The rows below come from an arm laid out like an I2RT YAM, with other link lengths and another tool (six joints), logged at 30 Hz.
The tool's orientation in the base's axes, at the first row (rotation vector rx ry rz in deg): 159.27 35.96 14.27
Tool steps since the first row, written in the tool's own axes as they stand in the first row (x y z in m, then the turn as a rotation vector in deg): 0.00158 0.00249 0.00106 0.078 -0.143 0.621; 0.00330 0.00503 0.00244 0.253 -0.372 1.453; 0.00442 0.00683 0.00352 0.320 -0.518 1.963; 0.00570 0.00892 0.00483 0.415 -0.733 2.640; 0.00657 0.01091 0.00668 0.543 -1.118 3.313
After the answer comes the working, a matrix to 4 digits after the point.
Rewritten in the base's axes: 0.00263 -0.00170 -0.00007 0.154 0.014 -0.623; 0.00547 -0.00346 -0.00042 0.408 0.097 -1.462; 0.00743 -0.00478 -0.00077 0.526 0.135 -1.982; 0.00969 -0.00633 -0.00123 0.679 0.206 -2.679; 0.01166 -0.00810 -0.00228 0.794 0.440 -3.420
The tool's axes in the first row as the columns of a matrix, in the base's axes (rounded; the answer above uses it unrounded):
0.8908 0.3939 0.2267
0.4422 -0.8664 -0.2320
0.1051 0.3069 -0.9459

